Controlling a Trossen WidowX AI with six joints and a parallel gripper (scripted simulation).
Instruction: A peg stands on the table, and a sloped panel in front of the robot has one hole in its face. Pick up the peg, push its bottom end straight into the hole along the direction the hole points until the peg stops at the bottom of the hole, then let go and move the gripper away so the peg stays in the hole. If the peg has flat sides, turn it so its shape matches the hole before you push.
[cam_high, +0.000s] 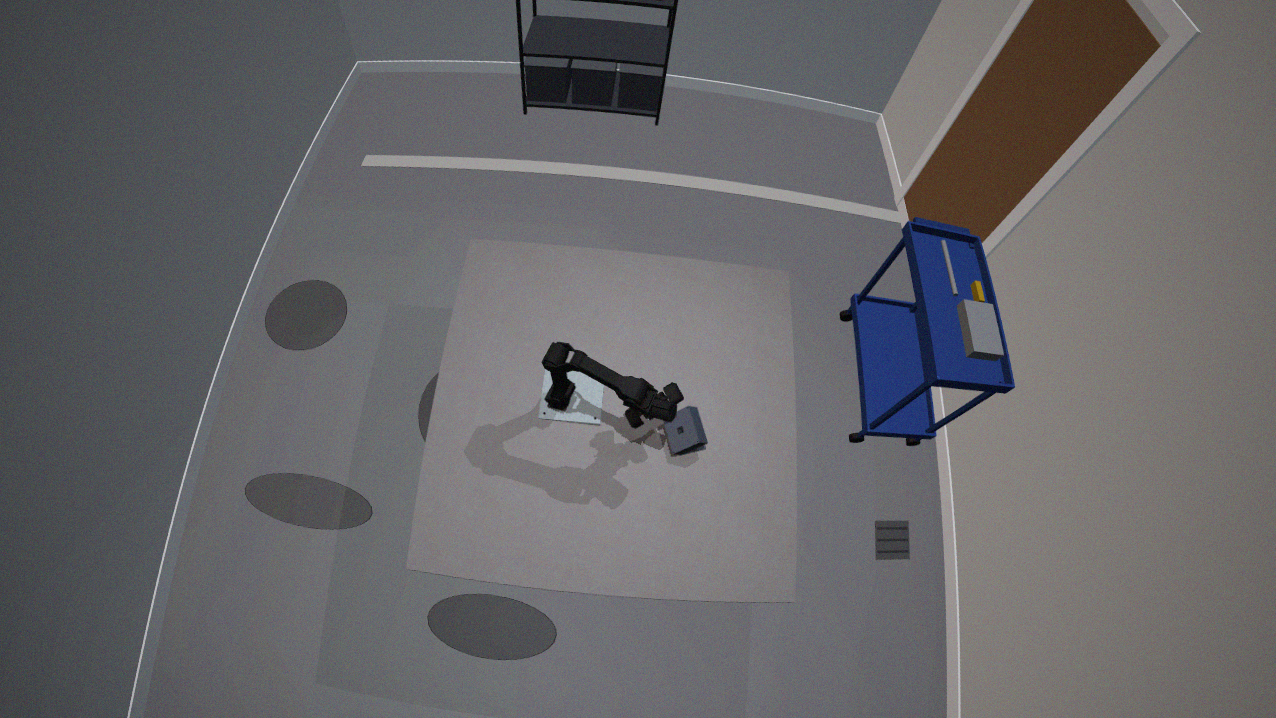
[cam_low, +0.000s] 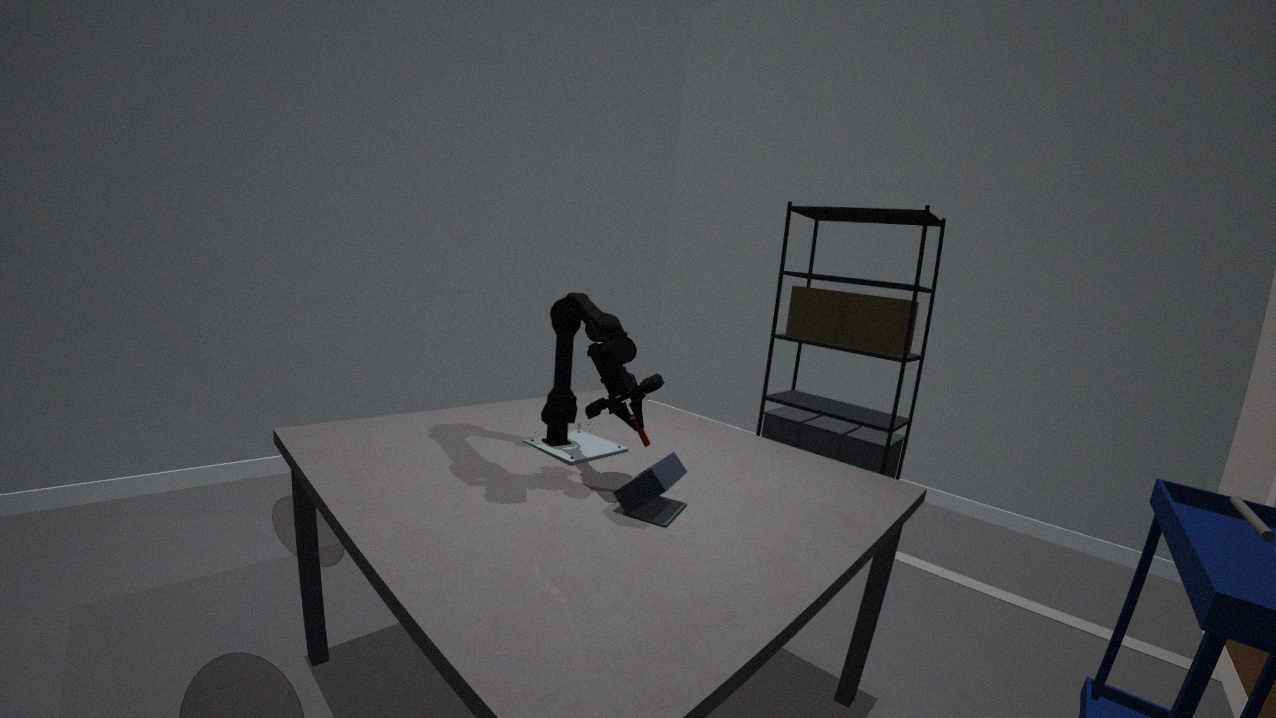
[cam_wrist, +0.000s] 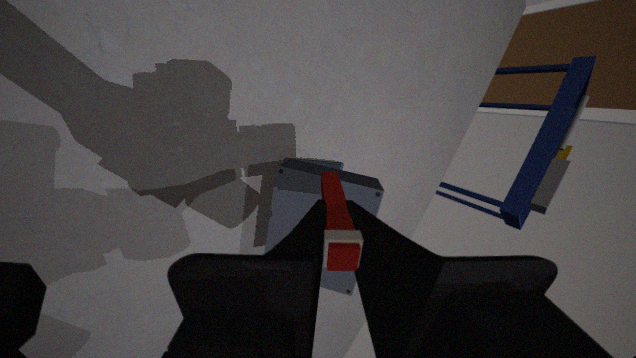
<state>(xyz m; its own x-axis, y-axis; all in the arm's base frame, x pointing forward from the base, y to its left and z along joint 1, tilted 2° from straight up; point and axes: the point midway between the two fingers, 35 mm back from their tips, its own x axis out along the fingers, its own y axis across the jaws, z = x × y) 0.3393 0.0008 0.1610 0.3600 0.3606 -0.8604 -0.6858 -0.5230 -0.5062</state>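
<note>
The sloped grey panel lies 9 cm below my gripper tip, 9 cm ahead of it and 3 cm to the right of it. Also, from my gripper tip: red square peg 1 cm to the right, 1 cm behind, 1 cm above.
</note>
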